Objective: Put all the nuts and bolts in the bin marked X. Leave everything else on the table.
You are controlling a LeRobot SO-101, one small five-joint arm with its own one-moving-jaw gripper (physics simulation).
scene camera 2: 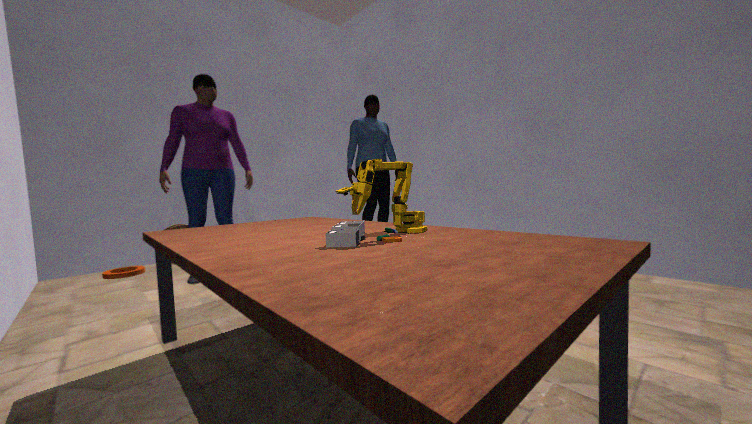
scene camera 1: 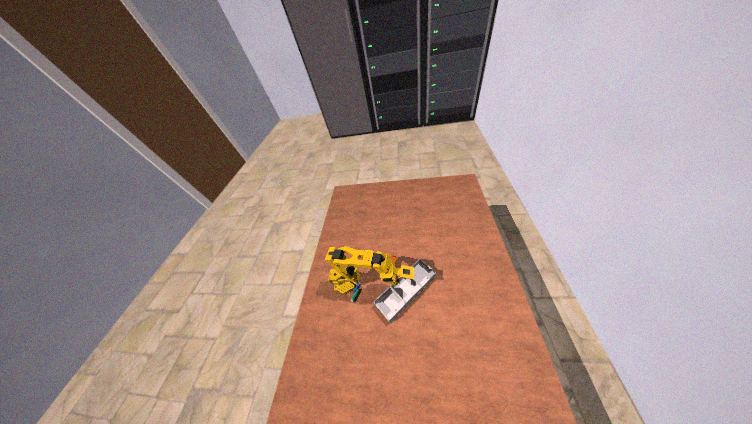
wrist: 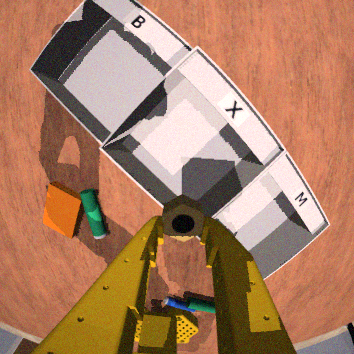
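Note:
My gripper is shut on a brass-coloured hex nut, its jaws pressing on both sides. It hangs above the table, over the side of the white three-part tray nearer the arm. The tray's middle compartment, the bin marked X, lies past the nut in the wrist view. The nut is drawn over its near edge, close to the divider with bin M. Shadows fall inside bin X, and part of its near side is hidden by the nut and jaws. A loose bolt does not show in the wrist view.
Bin B and bin M flank bin X. An orange block lies beside a green cylinder. A blue cylinder and another green one lie near the arm's base.

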